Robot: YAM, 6 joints.
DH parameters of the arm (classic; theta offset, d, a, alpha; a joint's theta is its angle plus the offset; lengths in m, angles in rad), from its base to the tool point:
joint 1: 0 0.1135 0.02 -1.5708
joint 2: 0 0 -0.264 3.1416
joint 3: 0.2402 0 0.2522 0
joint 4: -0.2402 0 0.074 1.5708
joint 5: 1.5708 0 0 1.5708
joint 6: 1.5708 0.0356 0 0
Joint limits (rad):
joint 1: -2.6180..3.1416
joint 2: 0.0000..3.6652
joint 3: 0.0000..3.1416
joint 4: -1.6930..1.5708
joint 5: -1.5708..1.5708
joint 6: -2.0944..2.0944
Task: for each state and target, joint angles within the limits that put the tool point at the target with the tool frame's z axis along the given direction. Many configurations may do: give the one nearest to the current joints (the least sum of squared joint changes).
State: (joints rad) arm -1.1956 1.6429 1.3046 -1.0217 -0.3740 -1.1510
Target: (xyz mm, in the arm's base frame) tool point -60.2 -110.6 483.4 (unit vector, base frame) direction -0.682 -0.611 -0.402
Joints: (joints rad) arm -1.9550 0.9788 1.6392 -1.1151 0.4151 -1.1510
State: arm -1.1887 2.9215 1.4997 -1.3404 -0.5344 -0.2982
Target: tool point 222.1 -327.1 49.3 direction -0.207 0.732 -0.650
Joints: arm -0.9946 2.6492 1.9287 -1.6912 -0.2271 -0.2982
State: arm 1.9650 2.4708 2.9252 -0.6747 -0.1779 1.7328
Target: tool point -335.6 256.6 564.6 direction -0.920 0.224 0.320
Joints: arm 2.4542 2.3188 3.1402 -0.4625 -0.4234 1.7328
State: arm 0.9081 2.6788 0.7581 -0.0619 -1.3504 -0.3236
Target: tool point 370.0 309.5 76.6 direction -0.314 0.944 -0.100
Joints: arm 0.6265 2.4463 1.4169 0.7068 -1.2499 -0.3236
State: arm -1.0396 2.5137 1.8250 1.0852 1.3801 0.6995
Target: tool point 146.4 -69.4 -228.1 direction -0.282 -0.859 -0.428
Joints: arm -0.2433 3.2416 0.9788 0.5371 1.1229 0.6995
